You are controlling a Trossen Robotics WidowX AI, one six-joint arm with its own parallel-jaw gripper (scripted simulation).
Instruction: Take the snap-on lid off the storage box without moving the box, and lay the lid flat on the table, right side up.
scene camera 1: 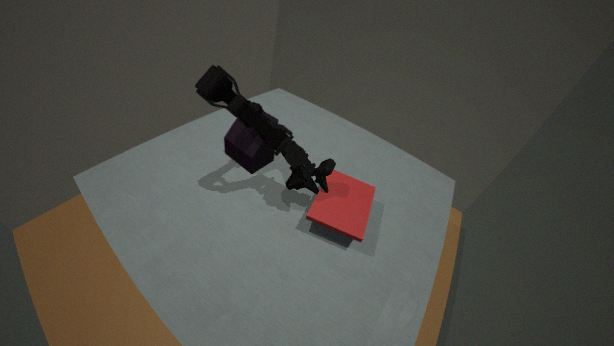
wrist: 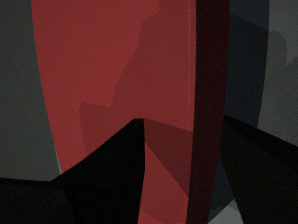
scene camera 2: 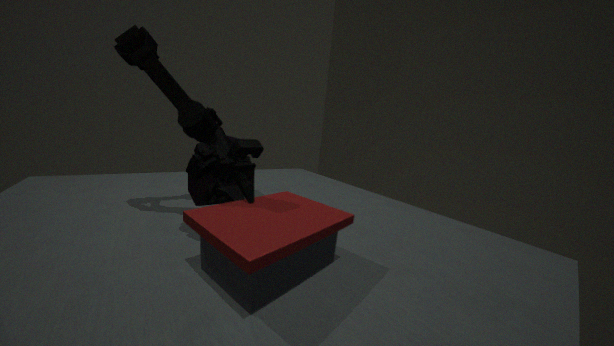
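My gripper: visible, including in scene camera 1 and the wrist view. A red lid: visible. A grey storage box: visible.
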